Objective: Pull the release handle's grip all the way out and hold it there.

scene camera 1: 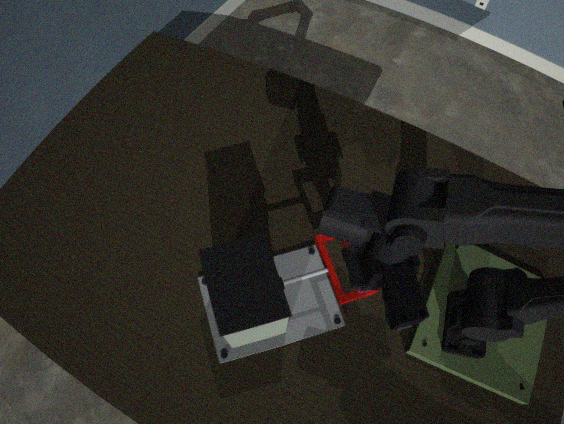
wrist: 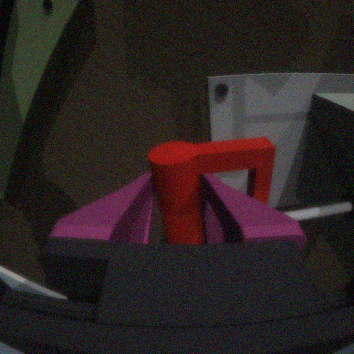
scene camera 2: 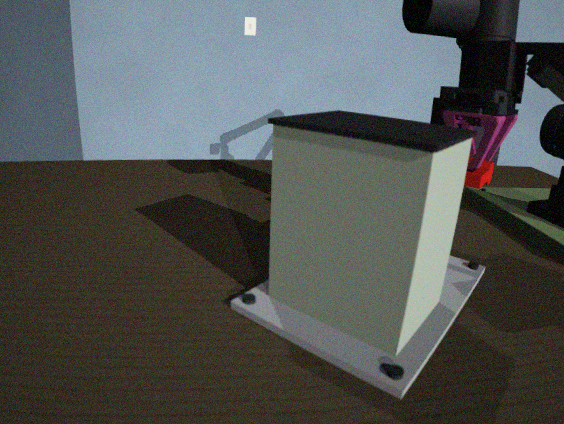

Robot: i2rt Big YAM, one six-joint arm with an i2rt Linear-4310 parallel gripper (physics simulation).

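Observation:
The release handle is a red frame (scene camera 1: 334, 281) (scene camera 2: 480, 176) (wrist: 230, 155) with a thick round grip. It stands out from the side of a tall pale green box with a black top (scene camera 1: 245, 287) (scene camera 2: 350, 215). A thin light rod (scene camera 1: 306, 276) (wrist: 322, 211) shows between the box and the frame. The box stands on a grey base plate (scene camera 1: 299, 295) (scene camera 2: 320, 339) (wrist: 250, 95). My gripper (scene camera 2: 477, 162) (wrist: 176, 177) is shut on the round grip, with one magenta finger on each side. In scene camera 1 the arm hides most of the fingers.
A green plate (scene camera 1: 530, 345) (wrist: 42, 50) carrying the arm's dark base lies on the side of the gripper away from the box. Dark bolts (scene camera 1: 224, 353) (scene camera 2: 391, 369) stand at the grey plate's corners. The brown table (scene camera 1: 125, 225) (scene camera 2: 125, 300) lies under everything.

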